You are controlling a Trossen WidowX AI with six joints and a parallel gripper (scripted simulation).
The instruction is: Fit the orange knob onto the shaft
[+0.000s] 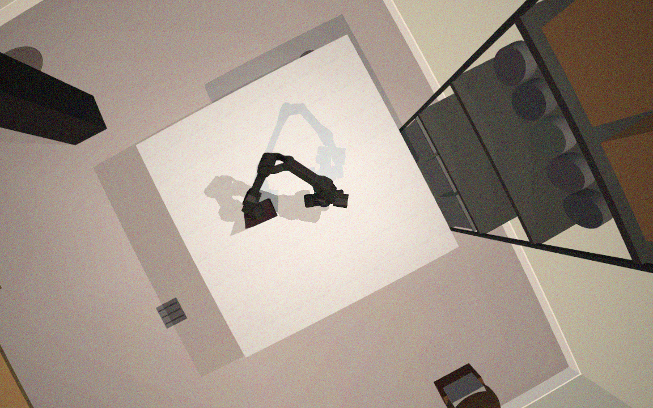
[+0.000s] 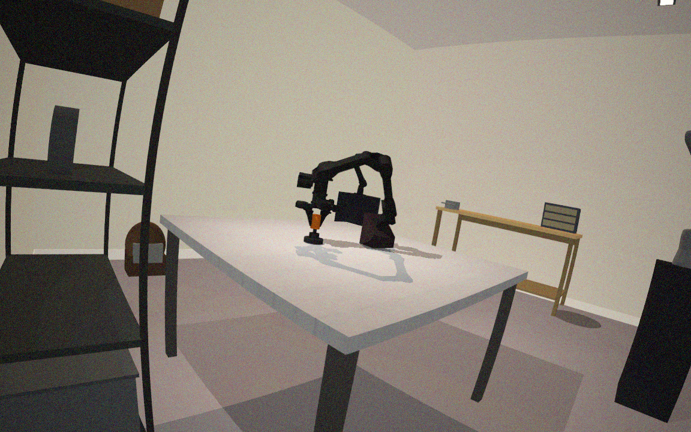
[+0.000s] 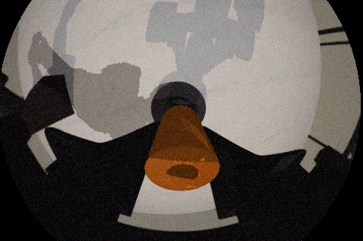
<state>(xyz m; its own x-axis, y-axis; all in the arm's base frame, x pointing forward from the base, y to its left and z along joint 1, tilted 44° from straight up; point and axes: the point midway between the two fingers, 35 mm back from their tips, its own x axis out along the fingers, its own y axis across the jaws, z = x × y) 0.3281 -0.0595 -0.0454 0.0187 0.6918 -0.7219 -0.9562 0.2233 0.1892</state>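
The orange knob lies 20 mm above my gripper tip. From my gripper tip the other things lie so: dark round pedestal 40 mm below.
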